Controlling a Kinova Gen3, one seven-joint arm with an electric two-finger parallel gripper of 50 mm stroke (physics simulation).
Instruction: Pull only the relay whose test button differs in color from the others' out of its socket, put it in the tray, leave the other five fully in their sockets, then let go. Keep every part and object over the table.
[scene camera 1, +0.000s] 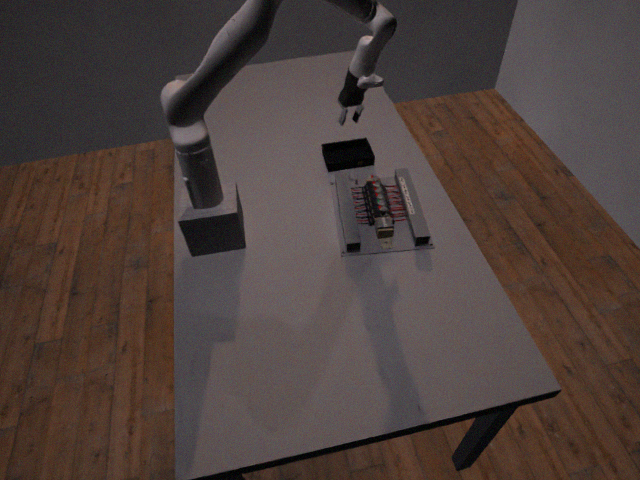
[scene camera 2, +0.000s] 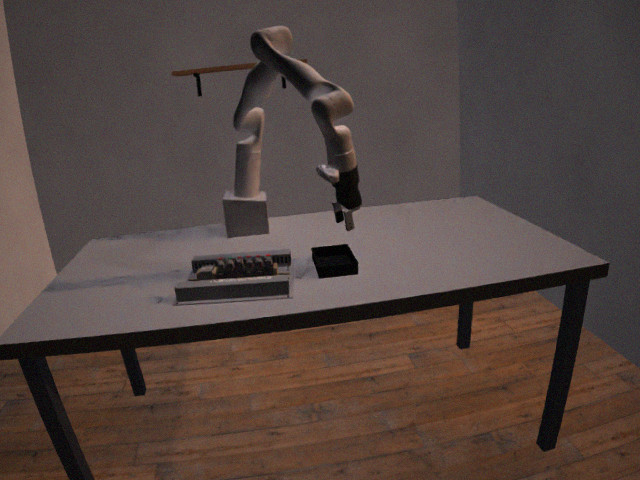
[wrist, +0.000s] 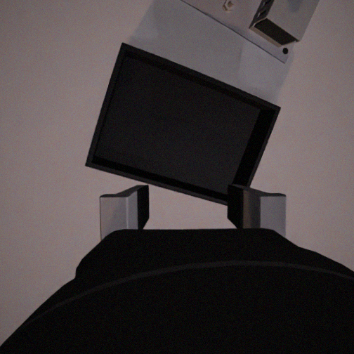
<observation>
my gripper: scene camera 1; scene camera 2 345, 225; wrist
same spot on my gripper: (wrist: 247, 207) = (scene camera 1: 343, 113)
</observation>
